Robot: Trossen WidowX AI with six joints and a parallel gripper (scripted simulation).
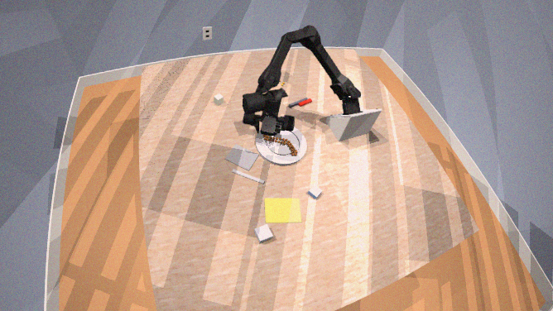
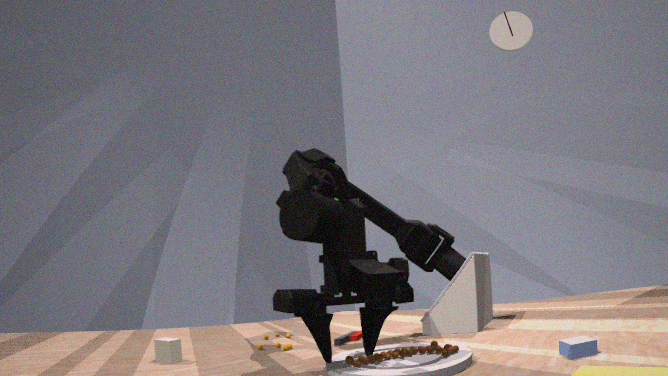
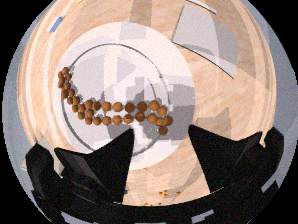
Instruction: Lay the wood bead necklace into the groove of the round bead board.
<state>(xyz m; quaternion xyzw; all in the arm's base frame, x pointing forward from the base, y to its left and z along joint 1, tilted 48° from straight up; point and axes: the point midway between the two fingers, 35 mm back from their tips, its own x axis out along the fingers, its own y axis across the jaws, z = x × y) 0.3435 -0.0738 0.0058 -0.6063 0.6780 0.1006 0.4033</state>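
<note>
My gripper tip is now 12 cm short of the grey sheet, 7 cm to the right of it and 1 cm above it. Round my gripper tip: stick 16 cm to the left, 12 cm ahead, 1 cm below; then red-tipped tool 22 cm behind, 15 cm to the right, 1 cm below; then beige cube 23 cm to the right, 14 cm ahead.
</note>
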